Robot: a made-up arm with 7 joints.
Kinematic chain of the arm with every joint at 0, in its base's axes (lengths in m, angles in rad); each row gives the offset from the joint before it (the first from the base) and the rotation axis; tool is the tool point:
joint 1: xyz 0 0.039 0 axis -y
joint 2: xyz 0 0.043 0 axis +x
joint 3: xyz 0 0 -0.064 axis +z
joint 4: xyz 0 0 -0.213 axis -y
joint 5: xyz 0 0 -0.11 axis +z
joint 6: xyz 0 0 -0.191 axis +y
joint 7: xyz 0 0 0 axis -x
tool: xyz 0 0 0
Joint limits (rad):
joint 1: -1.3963..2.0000
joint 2: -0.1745..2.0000
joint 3: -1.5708..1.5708
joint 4: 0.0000..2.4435
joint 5: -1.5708..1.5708
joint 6: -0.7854..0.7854
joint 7: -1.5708..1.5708
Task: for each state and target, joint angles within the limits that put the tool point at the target. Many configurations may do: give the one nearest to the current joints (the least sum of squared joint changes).
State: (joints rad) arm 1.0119 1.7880 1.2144 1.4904 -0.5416 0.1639 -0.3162
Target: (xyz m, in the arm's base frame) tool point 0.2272 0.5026 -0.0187
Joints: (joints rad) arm 0.5901 0.7384 0.8794 1.1928 -0.5416 0.1639 -0.3162
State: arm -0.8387 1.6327 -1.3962 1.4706 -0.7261 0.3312 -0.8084
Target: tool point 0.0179 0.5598 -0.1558
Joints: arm -0.6828 1.8401 -1.1216 1.0320 -0.7261 0.3312 -0.8084
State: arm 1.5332 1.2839 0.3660 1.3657 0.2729 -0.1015 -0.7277
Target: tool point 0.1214 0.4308 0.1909
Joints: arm 1.1604 0.8584 0.7334 1.5377 0.2729 -0.1015 -0.7277
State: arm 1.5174 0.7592 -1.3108 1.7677 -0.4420 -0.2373 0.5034
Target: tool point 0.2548 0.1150 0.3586
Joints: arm 2.0000 0.6350 -0.7362 1.4065 -0.4420 -0.2373 0.5034
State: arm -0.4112 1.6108 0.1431 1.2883 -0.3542 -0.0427 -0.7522
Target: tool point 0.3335 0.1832 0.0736
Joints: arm -0.6900 2.0000 0.7665 1.8158 -0.3542 -0.0427 -0.7522
